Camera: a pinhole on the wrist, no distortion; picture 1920 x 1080 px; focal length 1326.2 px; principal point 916.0 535.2 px. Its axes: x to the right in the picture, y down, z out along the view. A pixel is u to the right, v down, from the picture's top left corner.
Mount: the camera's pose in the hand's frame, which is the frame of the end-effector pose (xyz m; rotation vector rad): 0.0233 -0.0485 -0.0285 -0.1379 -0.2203 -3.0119
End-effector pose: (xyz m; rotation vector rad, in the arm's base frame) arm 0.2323 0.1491 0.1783 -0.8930 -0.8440 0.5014
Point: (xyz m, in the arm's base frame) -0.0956 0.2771 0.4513
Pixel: 1120.1 1016.3
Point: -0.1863 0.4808 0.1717
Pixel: 1072.4 96.3
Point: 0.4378 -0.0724 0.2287
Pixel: behind the camera
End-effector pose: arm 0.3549 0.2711 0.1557 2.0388 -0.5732 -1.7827
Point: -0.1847 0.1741 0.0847
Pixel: 957.4 443.9
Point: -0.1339 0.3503 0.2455
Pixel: 1567.6 503.7
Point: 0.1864 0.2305 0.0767
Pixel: 732.3 435.2
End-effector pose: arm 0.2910 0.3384 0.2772 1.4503 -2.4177 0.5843
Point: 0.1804 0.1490 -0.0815
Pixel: 922.7 319.6
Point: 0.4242 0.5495 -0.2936
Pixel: outside the picture
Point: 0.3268 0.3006 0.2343
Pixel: 1493.5 511.0
